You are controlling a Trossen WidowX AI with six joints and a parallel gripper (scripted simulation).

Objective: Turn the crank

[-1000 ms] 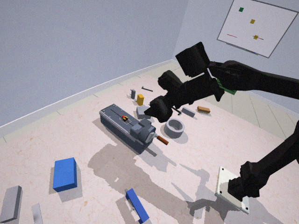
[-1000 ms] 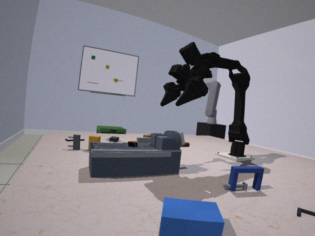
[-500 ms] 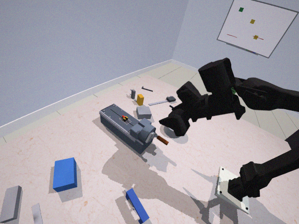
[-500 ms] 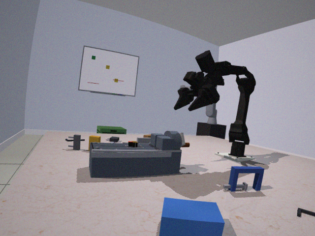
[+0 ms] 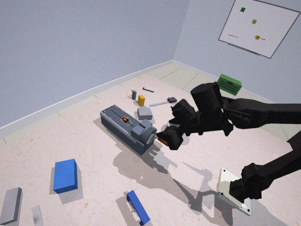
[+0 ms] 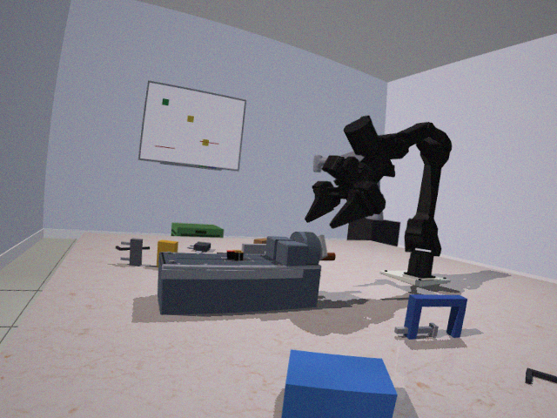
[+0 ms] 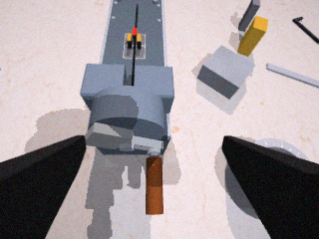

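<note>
The brown crank handle is 2 cm behind my gripper tip and 6 cm below it. Also, from my gripper tip: blue bracket 8 cm behind, 23 cm to the left, 11 cm below; red pointer 17 cm ahead, 2 cm to the left, 6 cm below; grey block 17 cm ahead, 14 cm to the right, 12 cm below.
</note>
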